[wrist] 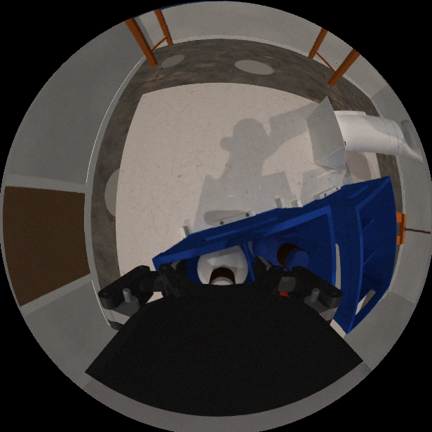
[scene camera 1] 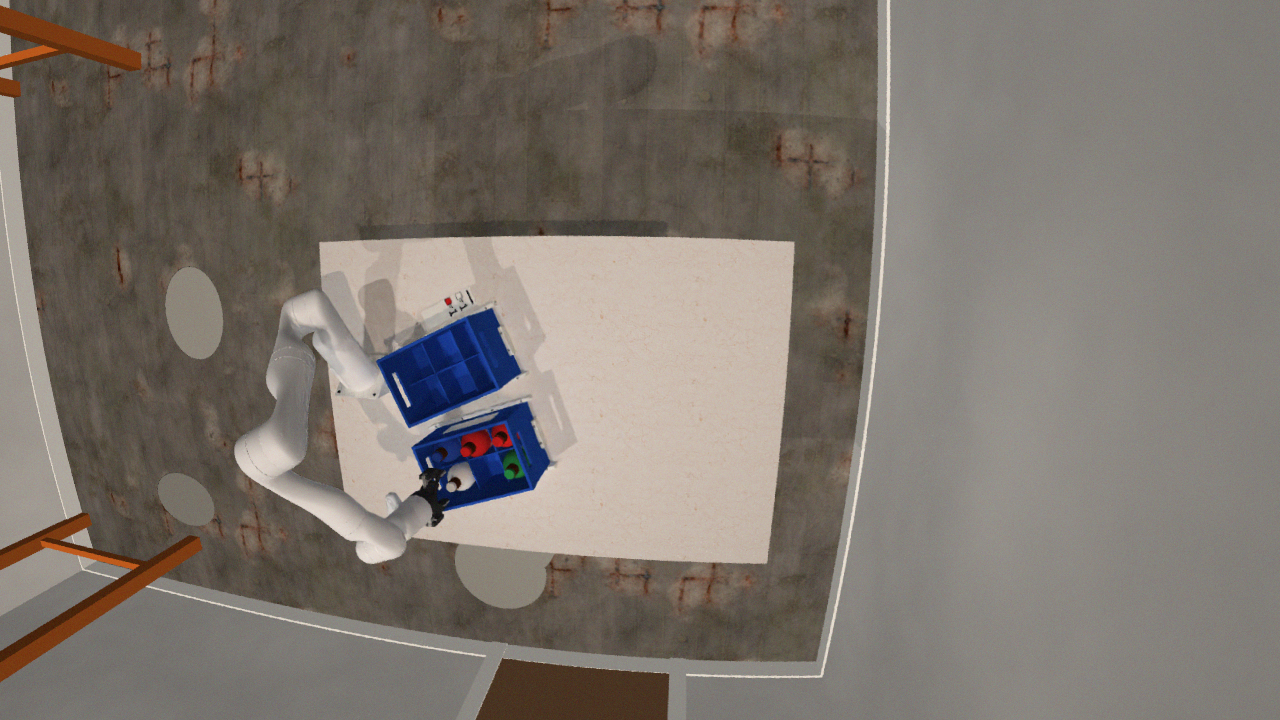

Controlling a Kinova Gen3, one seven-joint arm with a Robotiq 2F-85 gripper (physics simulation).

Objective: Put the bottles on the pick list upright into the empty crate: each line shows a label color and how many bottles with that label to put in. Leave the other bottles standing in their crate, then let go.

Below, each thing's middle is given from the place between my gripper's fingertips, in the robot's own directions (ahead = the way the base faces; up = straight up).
Scene:
My hand is 6 cm above the white-label bottle (wrist: 227, 266) and 2 cm short of it.

